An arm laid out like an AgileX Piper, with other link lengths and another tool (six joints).
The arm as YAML. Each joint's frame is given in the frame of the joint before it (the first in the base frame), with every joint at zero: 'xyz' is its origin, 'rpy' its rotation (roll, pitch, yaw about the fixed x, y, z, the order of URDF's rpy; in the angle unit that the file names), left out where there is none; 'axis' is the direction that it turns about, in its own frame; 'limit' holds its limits. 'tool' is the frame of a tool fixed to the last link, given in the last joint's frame.
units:
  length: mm
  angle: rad
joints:
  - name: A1
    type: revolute
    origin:
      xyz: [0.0, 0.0, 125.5]
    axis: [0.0, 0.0, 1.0]
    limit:
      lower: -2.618
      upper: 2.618
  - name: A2
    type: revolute
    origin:
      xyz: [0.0, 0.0, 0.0]
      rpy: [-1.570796, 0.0, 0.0]
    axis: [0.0, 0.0, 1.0]
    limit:
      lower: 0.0
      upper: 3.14
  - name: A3
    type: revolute
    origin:
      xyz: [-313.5, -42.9, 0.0]
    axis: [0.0, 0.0, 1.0]
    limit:
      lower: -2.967
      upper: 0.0
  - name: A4
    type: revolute
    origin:
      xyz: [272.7, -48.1, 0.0]
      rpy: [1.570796, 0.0, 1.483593]
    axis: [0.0, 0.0, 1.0]
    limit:
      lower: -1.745
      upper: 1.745
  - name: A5
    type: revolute
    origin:
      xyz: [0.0, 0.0, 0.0]
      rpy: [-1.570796, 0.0, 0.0]
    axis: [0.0, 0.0, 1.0]
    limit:
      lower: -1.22
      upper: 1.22
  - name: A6
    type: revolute
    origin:
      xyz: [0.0, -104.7, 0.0]
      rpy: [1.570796, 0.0, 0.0]
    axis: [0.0, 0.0, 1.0]
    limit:
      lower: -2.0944
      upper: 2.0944
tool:
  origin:
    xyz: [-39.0, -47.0, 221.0]
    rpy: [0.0, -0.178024, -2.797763]
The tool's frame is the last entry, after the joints.
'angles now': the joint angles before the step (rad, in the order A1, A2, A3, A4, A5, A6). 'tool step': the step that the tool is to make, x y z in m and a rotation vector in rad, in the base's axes. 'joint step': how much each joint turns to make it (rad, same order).
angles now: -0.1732 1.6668 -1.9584 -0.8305 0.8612 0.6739
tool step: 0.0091 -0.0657 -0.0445 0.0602 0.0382 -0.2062
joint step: -0.0527 0.2651 -0.3005 -0.0425 0.1773 0.0524
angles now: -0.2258 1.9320 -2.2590 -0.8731 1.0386 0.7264
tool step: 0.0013 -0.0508 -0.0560 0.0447 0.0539 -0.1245
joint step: -0.0636 0.1877 -0.1755 0.0006 0.0847 0.0047
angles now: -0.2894 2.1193 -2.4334 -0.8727 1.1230 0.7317
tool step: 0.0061 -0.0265 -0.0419 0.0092 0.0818 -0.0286
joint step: -0.0369 0.0949 -0.0486 0.0048 0.0119 -0.0388
